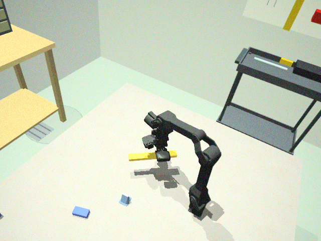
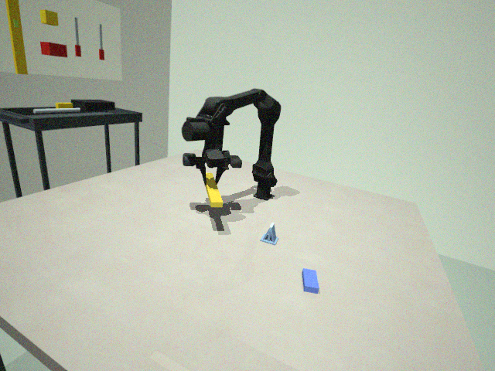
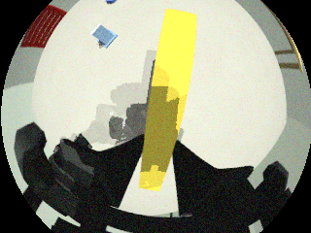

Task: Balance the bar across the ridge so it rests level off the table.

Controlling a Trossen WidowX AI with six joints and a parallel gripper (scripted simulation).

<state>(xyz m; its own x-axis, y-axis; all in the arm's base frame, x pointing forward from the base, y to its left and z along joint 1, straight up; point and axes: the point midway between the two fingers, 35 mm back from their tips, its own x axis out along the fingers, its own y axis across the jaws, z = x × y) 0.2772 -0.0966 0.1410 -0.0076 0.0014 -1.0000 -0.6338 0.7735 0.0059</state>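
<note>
Now: gripper tip 20 mm short of the yellow bar and 20 mm to the right of it. Also, from my gripper tip: flat blue block: 160 mm ahead, 400 mm to the left, 100 mm below.
</note>
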